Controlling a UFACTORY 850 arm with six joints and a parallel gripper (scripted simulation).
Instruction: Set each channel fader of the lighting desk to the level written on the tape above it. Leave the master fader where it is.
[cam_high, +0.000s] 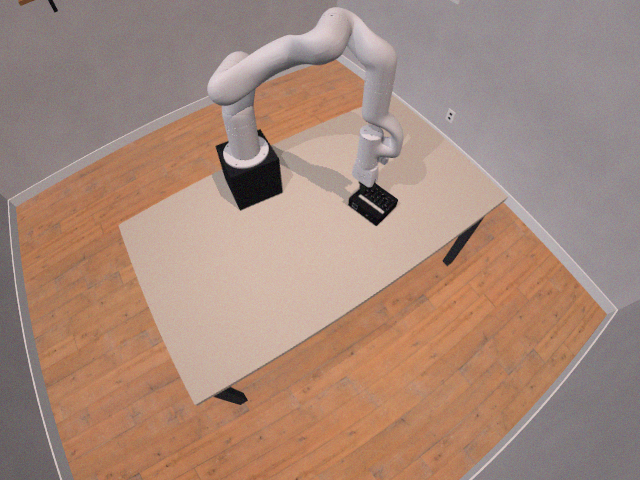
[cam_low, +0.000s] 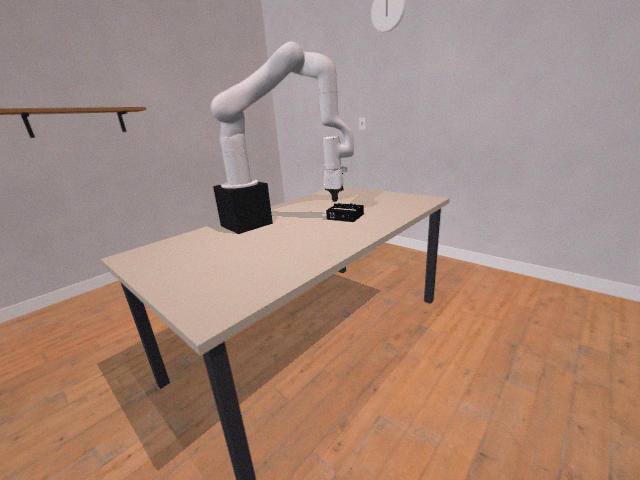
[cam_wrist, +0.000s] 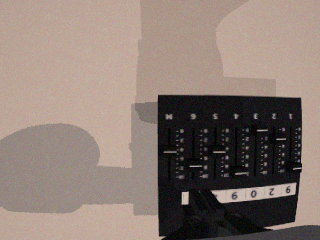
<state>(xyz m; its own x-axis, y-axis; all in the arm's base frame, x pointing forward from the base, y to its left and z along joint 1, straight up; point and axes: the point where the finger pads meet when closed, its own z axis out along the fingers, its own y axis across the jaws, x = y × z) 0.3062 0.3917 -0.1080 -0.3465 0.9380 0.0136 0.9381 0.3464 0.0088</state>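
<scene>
Right now the master fader is 30 mm behind my hand, 30 mm to the left of it and 50 mm below it.
</scene>
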